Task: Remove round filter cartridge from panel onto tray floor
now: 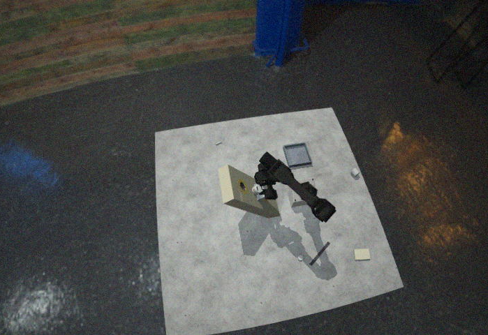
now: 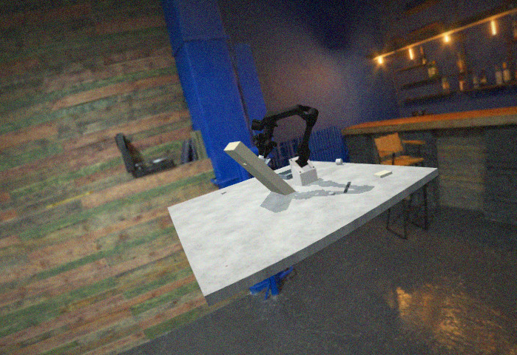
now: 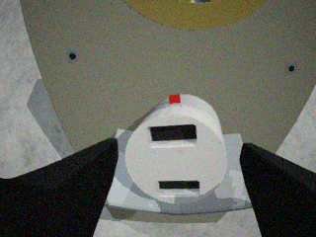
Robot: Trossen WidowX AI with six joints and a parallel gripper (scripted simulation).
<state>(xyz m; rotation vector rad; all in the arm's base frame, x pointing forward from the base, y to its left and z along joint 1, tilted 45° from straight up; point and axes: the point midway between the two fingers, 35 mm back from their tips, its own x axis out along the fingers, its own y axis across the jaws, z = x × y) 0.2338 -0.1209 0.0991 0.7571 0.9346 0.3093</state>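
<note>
Now: gripper tip 350 mm past the tray, 260 mm to the left of it and 230 mm above it. Also, from my gripper tip: round filter cartridge right at my gripper tip; then beige block 490 mm behind, 450 mm to the left, 230 mm below; then small pin 480 mm to the right, 230 mm below, 120 mm ahead.
</note>
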